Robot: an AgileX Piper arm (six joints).
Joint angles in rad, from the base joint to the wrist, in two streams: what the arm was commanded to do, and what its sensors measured. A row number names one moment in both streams.
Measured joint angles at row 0: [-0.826 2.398 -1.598 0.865 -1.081 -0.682]
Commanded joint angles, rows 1 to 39: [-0.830 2.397 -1.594 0.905 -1.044 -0.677]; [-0.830 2.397 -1.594 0.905 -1.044 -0.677]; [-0.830 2.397 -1.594 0.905 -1.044 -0.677]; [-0.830 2.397 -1.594 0.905 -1.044 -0.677]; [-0.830 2.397 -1.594 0.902 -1.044 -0.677]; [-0.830 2.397 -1.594 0.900 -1.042 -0.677]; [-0.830 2.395 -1.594 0.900 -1.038 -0.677]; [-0.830 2.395 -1.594 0.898 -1.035 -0.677]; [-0.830 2.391 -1.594 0.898 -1.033 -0.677]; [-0.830 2.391 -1.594 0.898 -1.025 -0.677]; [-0.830 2.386 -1.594 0.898 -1.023 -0.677]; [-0.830 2.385 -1.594 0.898 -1.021 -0.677]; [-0.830 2.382 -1.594 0.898 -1.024 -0.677]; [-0.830 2.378 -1.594 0.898 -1.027 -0.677]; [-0.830 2.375 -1.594 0.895 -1.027 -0.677]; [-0.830 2.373 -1.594 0.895 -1.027 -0.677]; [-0.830 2.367 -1.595 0.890 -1.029 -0.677]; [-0.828 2.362 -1.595 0.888 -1.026 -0.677]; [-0.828 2.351 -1.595 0.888 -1.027 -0.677]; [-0.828 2.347 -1.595 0.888 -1.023 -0.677]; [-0.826 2.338 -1.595 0.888 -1.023 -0.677]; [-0.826 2.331 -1.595 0.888 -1.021 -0.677]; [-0.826 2.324 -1.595 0.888 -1.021 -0.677]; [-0.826 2.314 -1.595 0.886 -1.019 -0.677]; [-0.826 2.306 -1.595 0.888 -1.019 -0.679]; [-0.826 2.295 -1.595 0.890 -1.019 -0.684]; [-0.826 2.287 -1.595 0.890 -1.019 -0.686]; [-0.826 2.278 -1.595 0.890 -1.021 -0.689]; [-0.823 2.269 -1.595 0.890 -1.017 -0.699]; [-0.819 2.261 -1.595 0.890 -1.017 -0.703]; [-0.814 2.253 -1.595 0.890 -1.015 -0.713]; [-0.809 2.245 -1.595 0.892 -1.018 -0.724]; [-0.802 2.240 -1.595 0.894 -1.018 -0.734]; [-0.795 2.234 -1.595 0.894 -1.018 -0.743]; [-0.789 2.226 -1.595 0.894 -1.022 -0.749]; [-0.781 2.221 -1.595 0.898 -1.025 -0.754]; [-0.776 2.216 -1.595 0.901 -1.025 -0.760]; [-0.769 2.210 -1.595 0.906 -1.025 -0.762]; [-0.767 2.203 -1.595 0.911 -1.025 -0.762]
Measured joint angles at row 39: [-0.787 2.262 -1.591 0.921 -0.940 -0.740]
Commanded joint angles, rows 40 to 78: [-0.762 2.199 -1.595 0.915 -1.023 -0.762]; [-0.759 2.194 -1.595 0.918 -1.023 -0.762]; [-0.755 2.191 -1.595 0.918 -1.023 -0.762]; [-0.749 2.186 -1.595 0.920 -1.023 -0.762]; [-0.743 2.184 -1.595 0.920 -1.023 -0.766]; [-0.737 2.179 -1.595 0.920 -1.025 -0.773]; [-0.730 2.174 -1.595 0.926 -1.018 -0.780]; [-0.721 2.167 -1.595 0.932 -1.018 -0.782]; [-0.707 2.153 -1.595 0.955 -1.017 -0.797]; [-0.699 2.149 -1.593 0.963 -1.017 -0.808]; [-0.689 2.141 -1.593 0.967 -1.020 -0.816]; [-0.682 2.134 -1.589 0.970 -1.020 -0.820]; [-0.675 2.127 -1.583 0.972 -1.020 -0.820]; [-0.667 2.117 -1.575 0.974 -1.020 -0.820]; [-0.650 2.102 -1.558 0.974 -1.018 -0.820]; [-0.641 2.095 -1.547 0.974 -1.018 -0.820]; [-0.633 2.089 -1.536 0.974 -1.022 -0.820]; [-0.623 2.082 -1.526 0.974 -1.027 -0.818]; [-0.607 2.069 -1.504 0.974 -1.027 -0.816]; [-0.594 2.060 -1.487 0.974 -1.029 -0.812]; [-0.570 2.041 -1.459 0.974 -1.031 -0.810]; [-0.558 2.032 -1.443 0.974 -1.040 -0.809]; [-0.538 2.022 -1.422 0.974 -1.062 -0.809]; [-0.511 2.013 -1.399 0.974 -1.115 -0.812]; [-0.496 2.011 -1.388 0.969 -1.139 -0.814]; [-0.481 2.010 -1.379 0.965 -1.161 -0.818]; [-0.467 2.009 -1.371 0.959 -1.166 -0.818]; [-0.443 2.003 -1.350 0.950 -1.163 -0.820]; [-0.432 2.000 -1.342 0.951 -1.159 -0.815]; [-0.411 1.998 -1.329 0.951 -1.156 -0.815]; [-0.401 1.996 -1.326 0.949 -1.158 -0.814]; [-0.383 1.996 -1.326 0.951 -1.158 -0.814]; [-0.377 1.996 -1.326 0.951 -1.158 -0.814]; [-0.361 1.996 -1.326 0.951 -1.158 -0.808]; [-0.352 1.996 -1.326 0.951 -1.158 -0.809]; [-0.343 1.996 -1.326 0.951 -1.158 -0.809]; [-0.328 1.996 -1.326 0.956 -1.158 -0.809]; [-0.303 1.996 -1.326 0.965 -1.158 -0.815]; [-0.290 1.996 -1.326 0.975 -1.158 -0.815]
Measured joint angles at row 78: [-0.338 2.034 -1.315 0.995 -1.072 -0.810]
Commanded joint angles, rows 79 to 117: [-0.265 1.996 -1.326 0.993 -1.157 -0.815]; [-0.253 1.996 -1.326 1.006 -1.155 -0.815]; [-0.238 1.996 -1.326 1.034 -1.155 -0.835]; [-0.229 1.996 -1.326 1.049 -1.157 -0.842]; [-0.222 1.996 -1.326 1.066 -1.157 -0.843]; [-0.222 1.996 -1.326 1.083 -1.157 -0.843]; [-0.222 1.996 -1.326 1.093 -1.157 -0.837]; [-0.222 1.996 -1.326 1.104 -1.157 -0.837]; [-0.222 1.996 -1.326 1.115 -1.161 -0.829]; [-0.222 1.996 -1.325 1.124 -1.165 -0.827]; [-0.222 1.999 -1.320 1.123 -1.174 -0.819]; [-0.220 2.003 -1.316 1.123 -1.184 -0.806]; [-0.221 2.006 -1.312 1.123 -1.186 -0.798]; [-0.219 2.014 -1.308 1.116 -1.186 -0.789]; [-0.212 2.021 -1.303 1.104 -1.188 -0.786]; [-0.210 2.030 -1.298 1.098 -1.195 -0.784]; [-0.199 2.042 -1.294 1.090 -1.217 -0.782]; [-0.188 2.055 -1.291 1.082 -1.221 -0.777]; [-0.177 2.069 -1.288 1.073 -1.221 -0.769]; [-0.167 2.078 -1.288 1.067 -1.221 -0.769]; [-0.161 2.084 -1.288 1.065 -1.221 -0.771]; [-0.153 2.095 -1.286 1.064 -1.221 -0.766]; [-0.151 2.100 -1.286 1.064 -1.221 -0.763]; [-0.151 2.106 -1.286 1.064 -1.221 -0.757]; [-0.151 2.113 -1.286 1.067 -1.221 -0.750]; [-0.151 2.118 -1.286 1.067 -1.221 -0.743]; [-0.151 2.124 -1.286 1.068 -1.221 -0.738]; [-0.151 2.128 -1.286 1.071 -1.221 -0.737]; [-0.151 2.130 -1.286 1.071 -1.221 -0.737]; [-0.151 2.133 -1.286 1.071 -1.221 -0.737]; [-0.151 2.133 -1.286 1.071 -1.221 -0.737]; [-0.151 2.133 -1.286 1.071 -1.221 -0.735]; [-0.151 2.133 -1.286 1.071 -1.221 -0.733]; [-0.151 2.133 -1.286 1.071 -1.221 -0.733]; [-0.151 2.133 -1.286 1.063 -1.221 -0.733]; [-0.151 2.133 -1.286 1.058 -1.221 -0.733]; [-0.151 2.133 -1.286 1.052 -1.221 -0.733]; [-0.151 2.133 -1.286 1.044 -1.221 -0.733]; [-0.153 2.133 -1.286 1.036 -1.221 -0.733]
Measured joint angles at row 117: [-0.151 2.156 -1.277 1.113 -1.136 -0.739]
